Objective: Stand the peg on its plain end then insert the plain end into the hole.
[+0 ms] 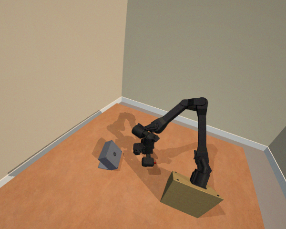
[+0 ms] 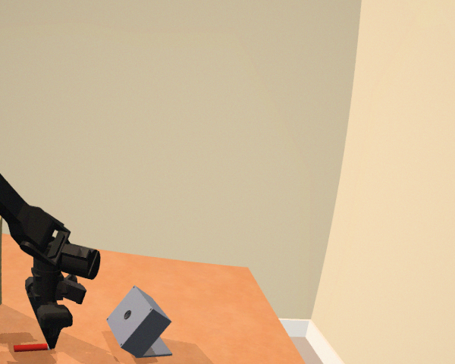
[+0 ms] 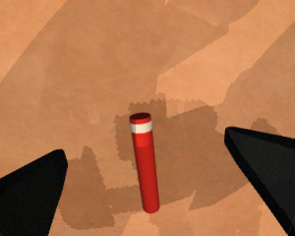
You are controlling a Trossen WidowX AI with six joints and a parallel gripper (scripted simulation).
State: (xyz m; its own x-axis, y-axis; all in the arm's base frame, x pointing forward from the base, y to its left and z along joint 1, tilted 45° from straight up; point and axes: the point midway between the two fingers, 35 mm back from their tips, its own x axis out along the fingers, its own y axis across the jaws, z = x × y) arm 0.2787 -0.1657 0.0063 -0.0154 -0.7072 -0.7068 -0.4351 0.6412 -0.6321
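Now: the red peg 10 mm behind my gripper tip and 20 mm below it. From my gripper tip the other things lie so: grey sloped panel 180 mm ahead, 90 mm to the left, 30 mm above.
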